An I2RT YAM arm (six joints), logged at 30 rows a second.
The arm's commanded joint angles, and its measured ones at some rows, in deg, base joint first. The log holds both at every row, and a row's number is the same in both.
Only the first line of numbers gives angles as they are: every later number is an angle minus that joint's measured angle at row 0.
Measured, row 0:
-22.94, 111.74, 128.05, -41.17, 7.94, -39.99
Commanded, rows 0 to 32:
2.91, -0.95, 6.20, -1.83, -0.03, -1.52
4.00, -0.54, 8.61, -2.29, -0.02, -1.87
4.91, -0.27, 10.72, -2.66, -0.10, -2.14
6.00, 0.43, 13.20, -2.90, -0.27, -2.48
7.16, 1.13, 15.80, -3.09, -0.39, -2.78
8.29, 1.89, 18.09, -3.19, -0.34, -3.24
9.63, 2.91, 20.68, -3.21, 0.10, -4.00
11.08, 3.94, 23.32, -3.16, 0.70, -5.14
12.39, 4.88, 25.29, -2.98, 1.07, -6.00
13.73, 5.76, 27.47, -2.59, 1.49, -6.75
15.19, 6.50, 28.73, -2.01, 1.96, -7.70
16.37, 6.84, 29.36, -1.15, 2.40, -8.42
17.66, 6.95, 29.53, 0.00, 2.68, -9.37
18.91, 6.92, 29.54, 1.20, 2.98, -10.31
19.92, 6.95, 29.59, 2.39, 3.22, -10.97
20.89, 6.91, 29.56, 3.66, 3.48, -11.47
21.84, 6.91, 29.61, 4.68, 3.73, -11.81
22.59, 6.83, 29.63, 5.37, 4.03, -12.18
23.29, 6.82, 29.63, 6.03, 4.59, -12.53
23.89, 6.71, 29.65, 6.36, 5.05, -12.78
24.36, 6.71, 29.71, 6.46, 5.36, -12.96
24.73, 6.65, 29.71, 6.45, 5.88, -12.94
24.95, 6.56, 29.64, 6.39, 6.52, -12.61
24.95, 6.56, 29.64, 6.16, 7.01, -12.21
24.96, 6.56, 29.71, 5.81, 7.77, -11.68
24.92, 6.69, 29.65, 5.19, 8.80, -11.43
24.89, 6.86, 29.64, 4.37, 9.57, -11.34
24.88, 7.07, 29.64, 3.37, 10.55, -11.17
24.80, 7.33, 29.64, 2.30, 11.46, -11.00
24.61, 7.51, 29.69, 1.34, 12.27, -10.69
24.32, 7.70, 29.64, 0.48, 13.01, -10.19
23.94, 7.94, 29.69, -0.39, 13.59, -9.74
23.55, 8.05, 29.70, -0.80, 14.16, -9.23
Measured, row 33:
24.72, 7.00, 28.04, 0.05, 9.91, -11.38
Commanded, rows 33 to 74:
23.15, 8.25, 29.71, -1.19, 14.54, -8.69
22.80, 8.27, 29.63, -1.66, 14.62, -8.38
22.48, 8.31, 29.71, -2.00, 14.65, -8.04
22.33, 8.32, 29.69, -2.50, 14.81, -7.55
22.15, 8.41, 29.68, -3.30, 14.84, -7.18
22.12, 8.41, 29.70, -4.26, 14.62, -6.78
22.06, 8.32, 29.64, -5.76, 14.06, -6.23
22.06, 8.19, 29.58, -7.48, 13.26, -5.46
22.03, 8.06, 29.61, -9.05, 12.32, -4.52
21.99, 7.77, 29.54, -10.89, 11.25, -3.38
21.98, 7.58, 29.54, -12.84, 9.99, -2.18
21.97, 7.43, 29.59, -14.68, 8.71, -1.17
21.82, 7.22, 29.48, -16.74, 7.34, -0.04
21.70, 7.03, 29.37, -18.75, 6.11, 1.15
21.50, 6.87, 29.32, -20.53, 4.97, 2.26
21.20, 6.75, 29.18, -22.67, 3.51, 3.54
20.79, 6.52, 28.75, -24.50, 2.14, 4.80
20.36, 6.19, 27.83, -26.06, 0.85, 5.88
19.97, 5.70, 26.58, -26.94, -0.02, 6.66
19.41, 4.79, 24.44, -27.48, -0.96, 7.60
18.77, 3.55, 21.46, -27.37, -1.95, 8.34
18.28, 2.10, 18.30, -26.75, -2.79, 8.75
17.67, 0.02, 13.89, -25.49, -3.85, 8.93
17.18, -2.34, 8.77, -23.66, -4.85, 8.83
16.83, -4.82, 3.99, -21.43, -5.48, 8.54
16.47, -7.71, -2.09, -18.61, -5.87, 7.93
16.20, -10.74, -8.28, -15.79, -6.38, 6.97
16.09, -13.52, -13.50, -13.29, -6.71, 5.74
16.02, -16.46, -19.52, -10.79, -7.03, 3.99
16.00, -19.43, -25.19, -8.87, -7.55, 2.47
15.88, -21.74, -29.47, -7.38, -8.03, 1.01
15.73, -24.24, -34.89, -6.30, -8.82, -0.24
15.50, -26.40, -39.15, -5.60, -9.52, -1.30
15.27, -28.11, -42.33, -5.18, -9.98, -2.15
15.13, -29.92, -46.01, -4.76, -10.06, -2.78
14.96, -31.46, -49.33, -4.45, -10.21, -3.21
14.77, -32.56, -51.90, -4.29, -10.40, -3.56
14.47, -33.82, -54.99, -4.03, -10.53, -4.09
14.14, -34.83, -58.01, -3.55, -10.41, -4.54
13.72, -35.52, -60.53, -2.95, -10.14, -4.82
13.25, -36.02, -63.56, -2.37, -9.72, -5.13
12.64, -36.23, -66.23, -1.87, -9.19, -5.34
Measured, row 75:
13.84, -35.19, -60.65, -4.52, -8.87, -3.17
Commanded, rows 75 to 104:
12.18, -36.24, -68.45, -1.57, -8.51, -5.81
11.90, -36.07, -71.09, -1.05, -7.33, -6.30
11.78, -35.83, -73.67, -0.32, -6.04, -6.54
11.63, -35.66, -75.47, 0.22, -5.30, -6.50
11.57, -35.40, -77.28, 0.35, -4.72, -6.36
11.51, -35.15, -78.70, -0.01, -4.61, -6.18
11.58, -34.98, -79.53, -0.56, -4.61, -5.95
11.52, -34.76, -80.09, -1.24, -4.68, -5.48
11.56, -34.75, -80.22, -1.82, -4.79, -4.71
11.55, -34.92, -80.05, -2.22, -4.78, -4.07
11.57, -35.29, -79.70, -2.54, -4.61, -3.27
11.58, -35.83, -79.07, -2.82, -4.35, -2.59
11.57, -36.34, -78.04, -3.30, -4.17, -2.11
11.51, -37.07, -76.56, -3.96, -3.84, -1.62
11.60, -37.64, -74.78, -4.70, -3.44, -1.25
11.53, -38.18, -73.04, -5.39, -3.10, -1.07
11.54, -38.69, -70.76, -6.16, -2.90, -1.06
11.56, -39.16, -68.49, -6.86, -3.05, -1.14
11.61, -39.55, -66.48, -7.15, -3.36, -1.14
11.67, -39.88, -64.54, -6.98, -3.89, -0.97
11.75, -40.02, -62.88, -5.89, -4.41, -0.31
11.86, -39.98, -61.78, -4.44, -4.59, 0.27
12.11, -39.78, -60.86, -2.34, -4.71, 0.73
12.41, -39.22, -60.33, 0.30, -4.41, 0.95
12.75, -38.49, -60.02, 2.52, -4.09, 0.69
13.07, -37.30, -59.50, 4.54, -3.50, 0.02
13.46, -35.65, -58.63, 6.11, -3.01, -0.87
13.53, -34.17, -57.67, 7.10, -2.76, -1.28
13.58, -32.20, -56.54, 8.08, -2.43, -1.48
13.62, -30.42, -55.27, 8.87, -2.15, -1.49
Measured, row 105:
13.18, -35.01, -57.64, 4.31, -3.32, -0.98
